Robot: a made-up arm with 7 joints.
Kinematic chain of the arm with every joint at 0, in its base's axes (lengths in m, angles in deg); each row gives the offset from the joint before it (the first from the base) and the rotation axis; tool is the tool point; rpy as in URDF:
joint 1: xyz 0 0 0.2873 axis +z
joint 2: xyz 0 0 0 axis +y
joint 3: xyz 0 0 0.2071 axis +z
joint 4: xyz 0.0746 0 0 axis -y
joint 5: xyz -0.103 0 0.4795 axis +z
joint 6: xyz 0 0 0 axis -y
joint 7: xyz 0.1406 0 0 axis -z
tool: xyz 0 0 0 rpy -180 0 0
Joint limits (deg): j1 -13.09..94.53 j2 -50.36..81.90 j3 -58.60..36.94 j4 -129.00..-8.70 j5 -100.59..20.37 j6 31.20..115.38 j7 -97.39..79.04
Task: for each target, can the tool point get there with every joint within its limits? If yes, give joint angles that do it. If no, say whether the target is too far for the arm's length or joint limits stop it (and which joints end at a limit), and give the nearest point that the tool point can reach.
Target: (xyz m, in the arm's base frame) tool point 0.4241 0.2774 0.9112
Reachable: yes | joints 20.65 12.32 28.46 -32.96 -46.59 46.63 -83.82
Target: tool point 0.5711 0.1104 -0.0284
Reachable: yes | joints 55.59 51.60 -38.49 -98.30 -3.51 45.66 -14.08
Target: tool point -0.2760 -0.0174 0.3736
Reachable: no: joint limits stop it (at a limit: joint 1, joint 2, joint 3, joint 4, joint 5, joint 6) | nearest point -0.3593 0.3244 0.4798 | short by 0.367 m
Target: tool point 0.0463 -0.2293 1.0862
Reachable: yes | joints 25.09 -40.20 -26.11 -55.37 -64.80 91.92 -37.03
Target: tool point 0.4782 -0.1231 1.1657
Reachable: no: too far | nearest point 0.4039 -0.1040 1.0293 | short by 0.157 m
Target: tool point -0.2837 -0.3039 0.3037
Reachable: no: joint limits stop it (at a limit: joint 1, joint 2, joint 3, joint 4, joint 6) | nearest point -0.2087 -0.4371 0.0684 | short by 0.281 m
